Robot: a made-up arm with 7 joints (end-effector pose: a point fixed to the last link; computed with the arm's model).
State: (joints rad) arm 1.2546 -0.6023 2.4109 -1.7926 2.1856 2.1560 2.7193
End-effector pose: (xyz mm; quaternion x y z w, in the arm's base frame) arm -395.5 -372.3 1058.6 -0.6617 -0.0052 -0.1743 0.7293
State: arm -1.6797 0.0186 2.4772 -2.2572 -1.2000 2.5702 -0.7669
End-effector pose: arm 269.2 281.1 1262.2 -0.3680 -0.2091 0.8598 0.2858
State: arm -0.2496 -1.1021 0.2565 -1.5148 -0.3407 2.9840 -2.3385
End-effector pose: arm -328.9 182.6 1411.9 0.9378 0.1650 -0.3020 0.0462
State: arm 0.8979 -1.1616 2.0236 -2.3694 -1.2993 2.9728 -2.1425
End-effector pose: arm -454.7 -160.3 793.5 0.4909 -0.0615 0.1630 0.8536
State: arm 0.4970 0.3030 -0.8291 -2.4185 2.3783 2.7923 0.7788
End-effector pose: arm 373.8 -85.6 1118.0 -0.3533 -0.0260 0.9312 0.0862
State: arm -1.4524 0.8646 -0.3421 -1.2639 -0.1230 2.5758 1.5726
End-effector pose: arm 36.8 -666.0 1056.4 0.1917 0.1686 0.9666 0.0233
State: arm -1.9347 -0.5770 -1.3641 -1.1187 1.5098 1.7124 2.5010
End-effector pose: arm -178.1 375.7 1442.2 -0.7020 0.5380 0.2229 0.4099
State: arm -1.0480 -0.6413 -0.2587 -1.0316 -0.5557 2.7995 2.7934
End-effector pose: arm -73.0 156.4 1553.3 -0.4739 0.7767 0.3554 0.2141
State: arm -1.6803 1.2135 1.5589 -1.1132 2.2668 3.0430 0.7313
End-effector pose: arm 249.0 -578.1 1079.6 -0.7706 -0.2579 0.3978 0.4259
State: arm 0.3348 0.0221 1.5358 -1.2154 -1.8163 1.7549 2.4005
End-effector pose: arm -86.8 339.4 1457.4 0.5338 -0.5498 -0.2832 0.5768
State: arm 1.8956 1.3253 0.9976 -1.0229 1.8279 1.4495 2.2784
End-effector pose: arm -446.8 544.9 915.0 -0.8418 0.5268 -0.0259 0.1146
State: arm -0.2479 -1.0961 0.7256 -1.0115 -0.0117 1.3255 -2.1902
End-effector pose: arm -326.7 304.1 1387.2 -0.6089 -0.1448 0.7706 0.1199
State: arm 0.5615 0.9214 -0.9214 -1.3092 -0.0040 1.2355 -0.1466
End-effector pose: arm 637.7 42.8 1066.2 -0.3324 0.3629 -0.1063 0.8640
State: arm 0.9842 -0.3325 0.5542 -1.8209 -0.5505 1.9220 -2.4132
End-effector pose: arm -57.9 271.0 1423.6 0.3534 0.0634 -0.8420 0.4025
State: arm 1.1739 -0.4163 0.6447 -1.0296 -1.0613 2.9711 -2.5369
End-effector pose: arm -214.7 -59.9 1527.4 0.7350 0.5340 -0.1174 0.4011
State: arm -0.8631 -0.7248 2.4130 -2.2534 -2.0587 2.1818 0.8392
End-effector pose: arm -83.7 447.0 935.1 -0.4612 -0.5363 0.7050 0.0512
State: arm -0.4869 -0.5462 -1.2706 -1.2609 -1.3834 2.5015 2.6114
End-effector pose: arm -251.5 -205.1 1448.1 0.1468 0.6271 0.6280 0.4368
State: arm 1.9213 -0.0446 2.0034 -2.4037 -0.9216 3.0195 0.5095
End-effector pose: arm -170.2 -284.0 1210.9 -0.3671 0.0319 -0.7960 0.4803
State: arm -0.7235 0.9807 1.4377 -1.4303 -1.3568 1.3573 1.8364
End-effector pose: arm 619.1 -32.2 1131.4 -0.2262 -0.1307 -0.5842 0.7684
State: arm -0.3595 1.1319 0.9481 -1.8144 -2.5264 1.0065 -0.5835
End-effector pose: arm 642.2 104.3 915.2 -0.7403 0.1931 0.5319 0.3630
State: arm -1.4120 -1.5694 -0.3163 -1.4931 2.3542 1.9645 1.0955
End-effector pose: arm -164.6 476.4 1199.0 0.6835 -0.5154 0.0170 0.5166
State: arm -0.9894 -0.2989 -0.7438 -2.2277 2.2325 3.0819 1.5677
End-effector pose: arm -128.4 -212.9 1267.9 -0.5741 0.1423 0.2678 0.7605
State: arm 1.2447 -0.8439 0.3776 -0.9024 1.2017 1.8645 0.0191
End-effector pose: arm -162.2 -258.0 1466.4 0.6956 -0.1775 0.6617 0.2164
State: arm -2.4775 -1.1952 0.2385 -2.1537 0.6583 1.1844 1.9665
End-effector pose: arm 251.0 -10.2 1307.4 -0.1689 0.0563 0.8826 0.4351
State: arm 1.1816 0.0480 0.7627 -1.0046 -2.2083 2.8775 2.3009
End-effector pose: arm -124.0 264.7 1431.7 0.7388 -0.5086 0.2221 0.3823
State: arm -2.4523 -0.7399 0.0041 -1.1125 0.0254 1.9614 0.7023
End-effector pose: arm 184.7 100.9 1513.7 0.5373 0.4408 0.7167 0.0579
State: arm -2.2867 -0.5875 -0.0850 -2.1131 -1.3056 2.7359 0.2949
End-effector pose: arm -12.7 -61.8 1390.8 -0.6911 0.1974 -0.5602 0.4118
